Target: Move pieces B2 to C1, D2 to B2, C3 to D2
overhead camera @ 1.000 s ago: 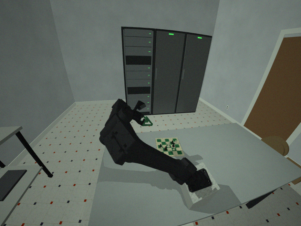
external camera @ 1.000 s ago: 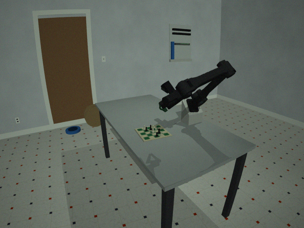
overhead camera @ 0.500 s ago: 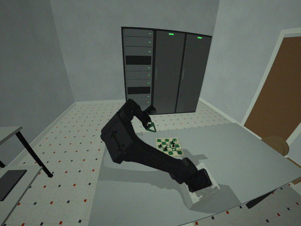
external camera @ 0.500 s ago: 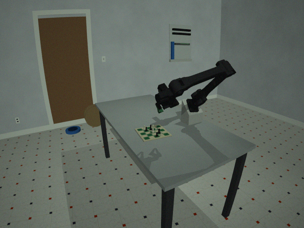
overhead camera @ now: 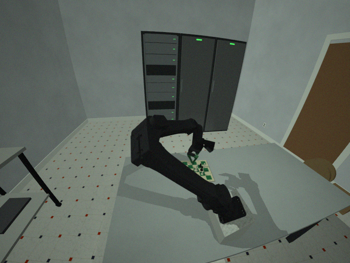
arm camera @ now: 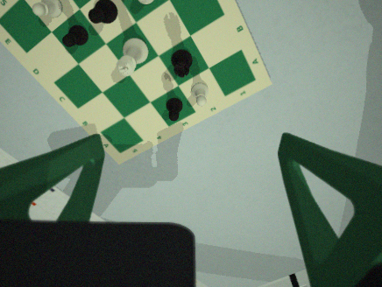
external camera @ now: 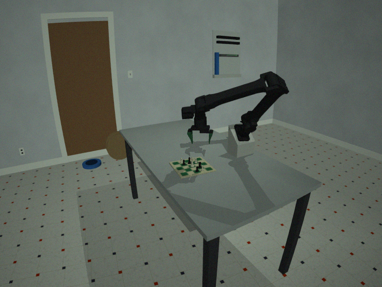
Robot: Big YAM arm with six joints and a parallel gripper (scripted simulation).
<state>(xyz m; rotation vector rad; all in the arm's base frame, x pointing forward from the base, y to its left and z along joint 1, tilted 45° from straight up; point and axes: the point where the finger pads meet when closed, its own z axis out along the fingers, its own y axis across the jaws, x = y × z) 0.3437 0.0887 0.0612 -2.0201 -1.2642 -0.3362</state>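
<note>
Right now the tall white piece is 130 mm below my hand, 40 mm to the right of it and 40 mm ahead of it. The rest, counted from my hand: chessboard 160 mm below, 40 mm to the right, 40 mm ahead.
</note>
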